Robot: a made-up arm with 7 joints. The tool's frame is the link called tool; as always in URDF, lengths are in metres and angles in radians. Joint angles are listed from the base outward.
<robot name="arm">
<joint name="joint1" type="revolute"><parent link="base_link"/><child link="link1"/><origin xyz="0.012 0.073 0.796" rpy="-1.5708 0 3.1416"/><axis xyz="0 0 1"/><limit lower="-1.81" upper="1"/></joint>
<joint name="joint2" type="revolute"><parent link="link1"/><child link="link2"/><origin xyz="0.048 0.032 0.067" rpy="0.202 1.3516 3.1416"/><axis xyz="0 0 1"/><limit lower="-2.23" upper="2.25"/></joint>
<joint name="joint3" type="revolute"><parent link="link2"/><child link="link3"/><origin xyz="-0.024 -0.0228 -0.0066" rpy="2.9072 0.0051 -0.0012"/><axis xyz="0 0 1"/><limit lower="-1.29" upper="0.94"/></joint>
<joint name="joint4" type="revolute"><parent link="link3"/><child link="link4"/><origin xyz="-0.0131 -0.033 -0.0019" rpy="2.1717 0.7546 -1.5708"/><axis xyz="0 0 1"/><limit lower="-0.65" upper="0.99"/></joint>
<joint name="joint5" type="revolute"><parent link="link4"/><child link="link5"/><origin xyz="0.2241 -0.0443 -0.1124" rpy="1.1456 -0.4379 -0.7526"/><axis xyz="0 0 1"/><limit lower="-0.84" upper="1.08"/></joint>
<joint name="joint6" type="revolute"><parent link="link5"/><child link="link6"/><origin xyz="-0.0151 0.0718 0.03" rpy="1.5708 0 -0.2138"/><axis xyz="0 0 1"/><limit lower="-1.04" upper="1.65"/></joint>
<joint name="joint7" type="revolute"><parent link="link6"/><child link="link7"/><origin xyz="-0.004 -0.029 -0.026" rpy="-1.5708 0 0"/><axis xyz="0 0 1"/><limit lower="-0.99" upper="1.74"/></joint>
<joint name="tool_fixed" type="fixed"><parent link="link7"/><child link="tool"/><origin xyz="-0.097 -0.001 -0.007" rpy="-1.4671 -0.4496 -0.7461"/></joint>
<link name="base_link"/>
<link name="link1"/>
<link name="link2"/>
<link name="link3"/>
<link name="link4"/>
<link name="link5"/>
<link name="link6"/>
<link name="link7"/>
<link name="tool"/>
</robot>
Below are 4 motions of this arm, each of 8 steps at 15 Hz.
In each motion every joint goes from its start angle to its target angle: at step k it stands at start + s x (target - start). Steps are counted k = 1, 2, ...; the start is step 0. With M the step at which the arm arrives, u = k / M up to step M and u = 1 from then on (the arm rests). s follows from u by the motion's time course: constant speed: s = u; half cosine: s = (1 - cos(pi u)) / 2; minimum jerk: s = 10 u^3 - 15 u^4 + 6 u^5.
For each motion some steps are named. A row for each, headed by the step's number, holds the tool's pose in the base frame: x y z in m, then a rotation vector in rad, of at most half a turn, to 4 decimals.
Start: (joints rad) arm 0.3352 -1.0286 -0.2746 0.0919 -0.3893 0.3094 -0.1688
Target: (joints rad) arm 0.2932 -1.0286 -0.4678 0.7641 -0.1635 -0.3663 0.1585
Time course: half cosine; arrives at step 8
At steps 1, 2, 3, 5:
1: -0.0182 0.0942 1.0019 0.4699 1.3201 0.0340
2: -0.0410 0.0817 0.9988 0.5014 1.1839 0.1460
3: -0.0710 0.0634 0.9892 0.5524 0.9737 0.3051
5: -0.1205 0.0274 0.9503 0.6827 0.4505 0.6419

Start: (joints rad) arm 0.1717 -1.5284 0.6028 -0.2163 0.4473 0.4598 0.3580
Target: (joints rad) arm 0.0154 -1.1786 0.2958 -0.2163 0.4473 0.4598 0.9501
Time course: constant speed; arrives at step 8
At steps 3, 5, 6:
3: 0.0156 0.1806 0.6037 -0.1970 -0.1865 -1.0675
5: 0.0218 0.1962 0.6274 -0.0791 -0.2325 -1.0666
6: 0.0260 0.2027 0.6402 -0.0210 -0.2564 -1.0733

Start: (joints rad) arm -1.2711 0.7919 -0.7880 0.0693 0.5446 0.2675 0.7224
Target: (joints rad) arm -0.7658 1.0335 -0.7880 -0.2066 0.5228 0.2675 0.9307
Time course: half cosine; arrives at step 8
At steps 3, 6, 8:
3: -0.0068 -0.2363 0.9078 -1.9768 -0.1643 1.7754
6: -0.0299 -0.2380 0.8730 -2.1089 -0.3658 1.4918
8: -0.0330 -0.2377 0.8635 -2.1438 -0.4240 1.4155

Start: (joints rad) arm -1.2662 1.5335 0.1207 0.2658 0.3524 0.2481 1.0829
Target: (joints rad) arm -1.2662 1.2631 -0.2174 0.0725 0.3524 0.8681 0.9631
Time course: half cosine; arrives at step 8
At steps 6, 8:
6: 0.0372 -0.2397 0.8896 -1.4812 -0.5051 1.9678
8: 0.0373 -0.2447 0.8819 -1.4477 -0.6289 1.8868

